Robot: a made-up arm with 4 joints.
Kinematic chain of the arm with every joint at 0, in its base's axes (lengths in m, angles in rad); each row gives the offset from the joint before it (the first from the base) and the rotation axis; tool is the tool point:
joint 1: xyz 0 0 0.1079 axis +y
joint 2: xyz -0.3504 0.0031 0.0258 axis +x
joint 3: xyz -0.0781 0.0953 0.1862 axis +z
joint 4: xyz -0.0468 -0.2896 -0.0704 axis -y
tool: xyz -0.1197 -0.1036 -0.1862
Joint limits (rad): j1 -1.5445..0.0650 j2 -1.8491..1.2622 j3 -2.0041..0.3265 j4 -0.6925..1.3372
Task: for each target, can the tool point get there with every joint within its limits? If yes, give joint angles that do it. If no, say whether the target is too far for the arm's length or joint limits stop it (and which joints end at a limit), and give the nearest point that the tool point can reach.
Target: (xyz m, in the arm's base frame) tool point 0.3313 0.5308 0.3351
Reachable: no: joint limits stop it (at a limit: joint 1, joint 2, joint 3) | nearest point 0.2211 -0.0187 -0.1124 | short by 0.717 m
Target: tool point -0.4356 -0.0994 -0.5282
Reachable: yes | joints -0.8462 0.1518 -0.8266 0.4672
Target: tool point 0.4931 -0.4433 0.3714
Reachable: no: joint limits stop it (at a limit: joint 1, joint 3, joint 4) | nearest point 0.1549 -0.1591 -0.0976 | short by 0.644 m
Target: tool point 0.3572 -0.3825 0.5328
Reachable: no: joint limits stop it (at a limit: joint 1, joint 3, joint 4) | nearest point -0.1875 -0.1635 0.3284 | short by 0.622 m
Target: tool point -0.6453 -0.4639 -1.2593
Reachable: no: too far | nearest point -0.3702 -0.1051 -0.6765 | short by 0.738 m
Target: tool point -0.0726 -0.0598 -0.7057
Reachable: yes | joints -1.4127 -0.4808 -1.0698 0.3911
